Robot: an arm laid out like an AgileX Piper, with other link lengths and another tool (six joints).
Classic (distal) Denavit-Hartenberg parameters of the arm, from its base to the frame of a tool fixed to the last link. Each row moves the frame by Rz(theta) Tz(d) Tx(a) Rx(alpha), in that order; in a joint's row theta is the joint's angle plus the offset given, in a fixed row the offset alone. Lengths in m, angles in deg.
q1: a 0  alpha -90  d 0.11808  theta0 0
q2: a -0.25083  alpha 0  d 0  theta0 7.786
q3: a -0.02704  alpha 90  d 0  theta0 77.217
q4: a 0  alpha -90  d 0.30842  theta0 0
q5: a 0  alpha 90  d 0  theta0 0
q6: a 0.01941  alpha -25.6  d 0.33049  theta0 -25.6
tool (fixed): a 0  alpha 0  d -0.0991  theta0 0
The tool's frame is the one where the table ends.
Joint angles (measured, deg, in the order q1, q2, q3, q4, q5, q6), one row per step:
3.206, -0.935, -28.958, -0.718, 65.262, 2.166
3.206, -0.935, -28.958, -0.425, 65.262, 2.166
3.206, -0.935, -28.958, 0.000, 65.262, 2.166
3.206, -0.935, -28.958, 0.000, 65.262, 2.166
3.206, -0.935, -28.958, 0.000, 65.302, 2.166
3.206, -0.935, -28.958, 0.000, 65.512, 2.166
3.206, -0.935, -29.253, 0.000, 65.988, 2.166
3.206, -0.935, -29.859, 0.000, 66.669, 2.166
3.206, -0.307, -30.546, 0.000, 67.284, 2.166
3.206, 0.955, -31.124, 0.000, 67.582, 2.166
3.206, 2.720, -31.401, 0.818, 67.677, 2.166
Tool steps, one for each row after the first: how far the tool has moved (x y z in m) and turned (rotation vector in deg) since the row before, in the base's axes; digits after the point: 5 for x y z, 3 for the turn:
0.00008, 0.00113, -0.00021, 0.240, 0.013, 0.168
0.00011, 0.00163, -0.00029, 0.348, 0.019, 0.243
0.00000, 0.00000, 0.00000, 0.000, 0.000, 0.000
-0.00009, 0.00000, -0.00014, -0.002, 0.040, 0.000
-0.00045, -0.00003, -0.00076, -0.012, 0.210, 0.000
-0.00141, -0.00008, 0.00057, -0.010, 0.181, 0.000
-0.00229, -0.00013, 0.00222, -0.004, 0.075, 0.000
-0.00108, -0.00006, 0.00097, -0.031, 0.555, 0.000
0.00098, 0.00006, -0.00084, -0.055, 0.980, 0.000
0.00291, 0.00336, -0.00469, 0.585, 1.618, 0.463

